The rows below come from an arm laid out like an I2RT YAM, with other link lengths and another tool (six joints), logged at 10 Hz.
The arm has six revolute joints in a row. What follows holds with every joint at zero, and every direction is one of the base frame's.
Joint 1 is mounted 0.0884 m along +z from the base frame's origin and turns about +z.
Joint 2 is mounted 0.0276 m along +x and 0.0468 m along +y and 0.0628 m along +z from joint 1 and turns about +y.
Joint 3 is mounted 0.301 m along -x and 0.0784 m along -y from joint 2 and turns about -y.
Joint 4 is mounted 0.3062 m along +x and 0.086 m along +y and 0.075 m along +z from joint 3 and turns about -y.
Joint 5 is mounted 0.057 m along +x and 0.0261 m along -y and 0.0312 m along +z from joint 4 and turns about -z.
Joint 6 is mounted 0.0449 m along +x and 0.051 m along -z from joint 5 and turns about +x.
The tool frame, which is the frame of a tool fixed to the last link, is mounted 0.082 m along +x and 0.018 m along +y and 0.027 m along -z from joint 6; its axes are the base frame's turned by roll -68.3, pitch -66.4 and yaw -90 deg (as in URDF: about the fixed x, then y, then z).
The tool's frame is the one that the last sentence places.
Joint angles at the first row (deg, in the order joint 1, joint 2, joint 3, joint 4, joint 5, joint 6):
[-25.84, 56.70, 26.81, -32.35, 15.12, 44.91]
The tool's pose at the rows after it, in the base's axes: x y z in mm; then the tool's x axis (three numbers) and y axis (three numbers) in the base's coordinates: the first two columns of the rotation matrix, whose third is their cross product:
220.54 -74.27 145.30 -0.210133 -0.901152 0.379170 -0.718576 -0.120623 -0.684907
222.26 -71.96 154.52 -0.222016 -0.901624 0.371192 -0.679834 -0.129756 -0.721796
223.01 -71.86 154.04 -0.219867 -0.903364 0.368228 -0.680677 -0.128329 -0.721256
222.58 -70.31 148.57 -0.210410 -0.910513 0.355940 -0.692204 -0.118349 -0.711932
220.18 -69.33 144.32 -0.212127 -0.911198 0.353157 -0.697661 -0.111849 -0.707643
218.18 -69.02 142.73 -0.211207 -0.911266 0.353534 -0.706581 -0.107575 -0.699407
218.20 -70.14 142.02 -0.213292 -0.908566 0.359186 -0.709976 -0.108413 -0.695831
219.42 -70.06 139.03 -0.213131 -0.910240 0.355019 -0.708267 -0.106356 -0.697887
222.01 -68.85 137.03 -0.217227 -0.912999 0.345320 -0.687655 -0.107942 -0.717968
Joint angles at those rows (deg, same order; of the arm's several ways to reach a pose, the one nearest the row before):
[-25.84, 53.80, 26.37, -31.38, 13.63, 44.65]
[-25.84, 51.16, 26.28, -31.11, 12.40, 44.82]
[-25.84, 51.50, 26.37, -31.03, 12.22, 44.82]
[-25.84, 52.56, 26.11, -31.03, 11.69, 44.91]
[-25.84, 52.47, 25.40, -30.94, 11.78, 45.18]
[-25.84, 52.56, 25.31, -31.46, 12.04, 45.26]
[-25.84, 52.82, 25.31, -31.29, 12.48, 45.26]
[-25.84, 53.35, 24.96, -30.41, 12.22, 45.35]
[-25.84, 53.00, 24.09, -28.57, 11.26, 45.53]

